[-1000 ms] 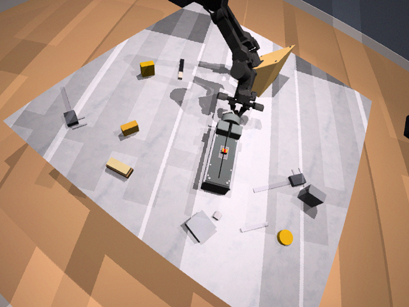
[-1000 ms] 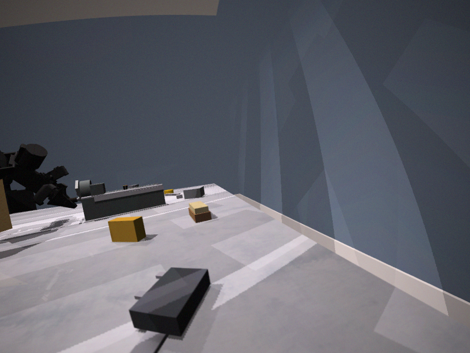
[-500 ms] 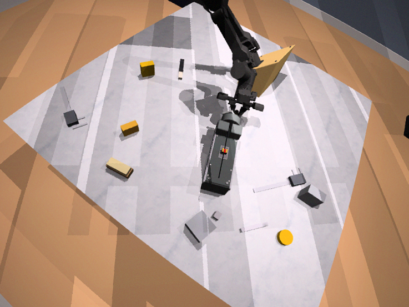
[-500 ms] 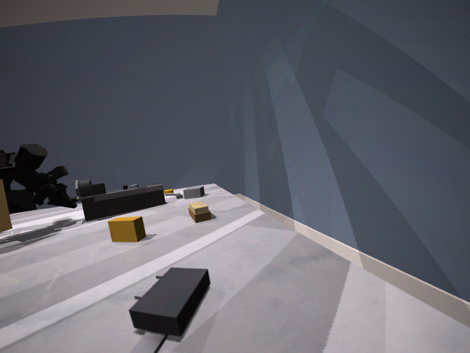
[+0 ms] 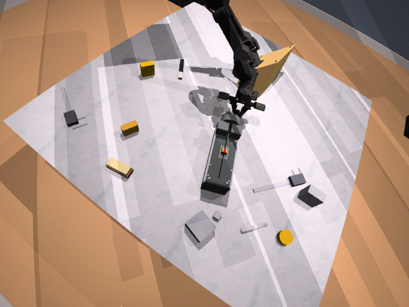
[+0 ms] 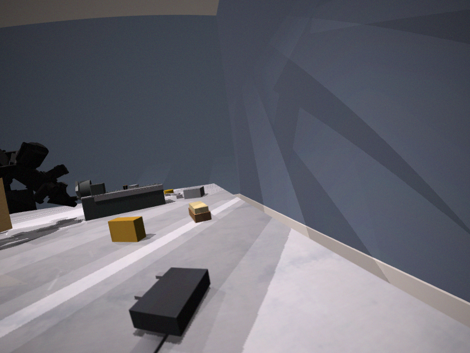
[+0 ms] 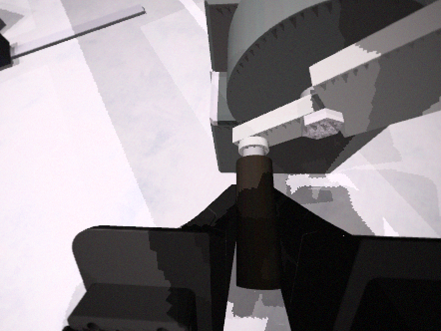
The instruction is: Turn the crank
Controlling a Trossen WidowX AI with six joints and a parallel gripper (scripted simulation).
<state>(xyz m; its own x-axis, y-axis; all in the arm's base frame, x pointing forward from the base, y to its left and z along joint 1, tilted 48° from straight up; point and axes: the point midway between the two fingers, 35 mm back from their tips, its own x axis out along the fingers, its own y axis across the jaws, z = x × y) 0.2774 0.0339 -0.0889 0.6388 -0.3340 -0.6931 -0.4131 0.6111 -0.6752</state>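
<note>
Right now my gripper tip is 16 cm short of the red pointer, 5 cm to the right of it and 4 cm below it. Round my gripper tip: tan block 42 cm ahead, 20 cm to the right, 3 cm below; yellow disc 24 cm ahead, 39 cm to the left, 4 cm below; dark brown crank handle 2 cm behind, 1 cm to the right, 2 cm above.
</note>
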